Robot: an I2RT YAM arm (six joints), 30 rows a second.
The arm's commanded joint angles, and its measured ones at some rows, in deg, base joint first. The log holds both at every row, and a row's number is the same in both.
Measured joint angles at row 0:
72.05 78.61 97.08 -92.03 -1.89 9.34
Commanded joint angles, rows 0 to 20:
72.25 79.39 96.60 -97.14 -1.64 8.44
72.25 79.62 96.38 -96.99 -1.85 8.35
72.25 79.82 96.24 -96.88 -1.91 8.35
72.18 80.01 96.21 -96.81 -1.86 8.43
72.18 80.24 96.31 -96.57 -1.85 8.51
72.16 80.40 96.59 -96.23 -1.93 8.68
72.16 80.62 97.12 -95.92 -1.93 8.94
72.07 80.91 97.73 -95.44 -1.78 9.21
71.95 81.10 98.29 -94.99 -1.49 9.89
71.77 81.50 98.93 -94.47 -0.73 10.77
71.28 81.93 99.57 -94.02 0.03 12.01
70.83 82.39 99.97 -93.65 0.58 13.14
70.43 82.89 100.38 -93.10 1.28 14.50
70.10 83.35 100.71 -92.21 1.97 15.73
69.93 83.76 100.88 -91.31 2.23 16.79
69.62 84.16 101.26 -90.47 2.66 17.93
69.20 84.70 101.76 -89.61 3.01 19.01
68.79 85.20 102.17 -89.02 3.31 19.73
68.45 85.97 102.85 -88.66 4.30 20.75
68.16 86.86 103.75 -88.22 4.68 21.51
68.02 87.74 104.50 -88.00 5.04 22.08
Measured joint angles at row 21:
68.82 86.11 102.26 -89.80 1.85 18.13
